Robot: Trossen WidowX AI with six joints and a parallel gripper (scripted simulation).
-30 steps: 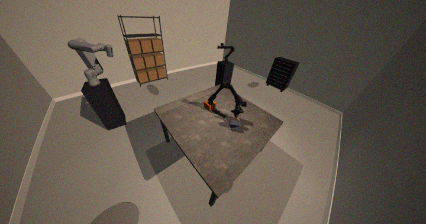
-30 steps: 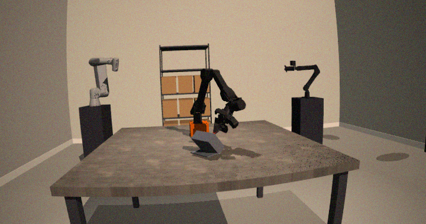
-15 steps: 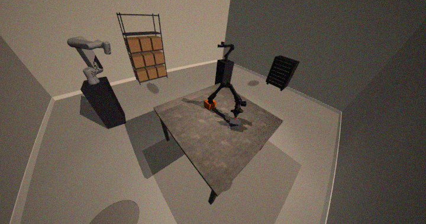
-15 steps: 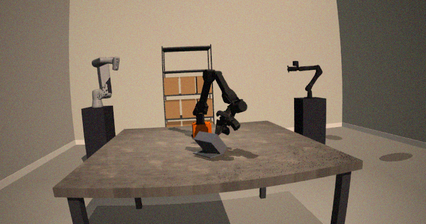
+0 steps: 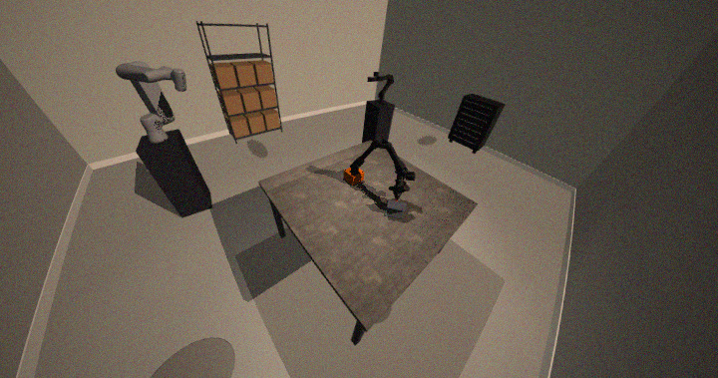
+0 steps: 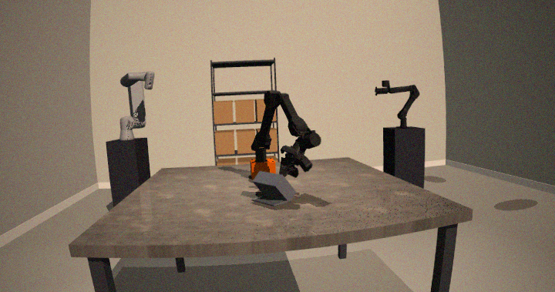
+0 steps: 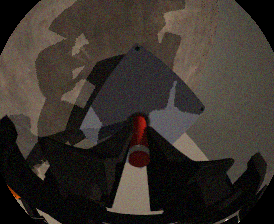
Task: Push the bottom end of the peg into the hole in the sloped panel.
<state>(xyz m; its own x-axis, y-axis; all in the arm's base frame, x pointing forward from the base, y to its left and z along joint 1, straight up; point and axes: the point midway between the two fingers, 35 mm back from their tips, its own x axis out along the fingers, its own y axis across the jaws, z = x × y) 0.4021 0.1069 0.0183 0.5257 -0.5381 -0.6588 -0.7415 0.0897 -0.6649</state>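
The red round peg is 10 mm to the left of my gripper tip, 10 mm behind it and 10 mm above it. Also, from my gripper tip: grey sloped panel: 30 mm below, 20 mm to the right, 20 mm ahead.
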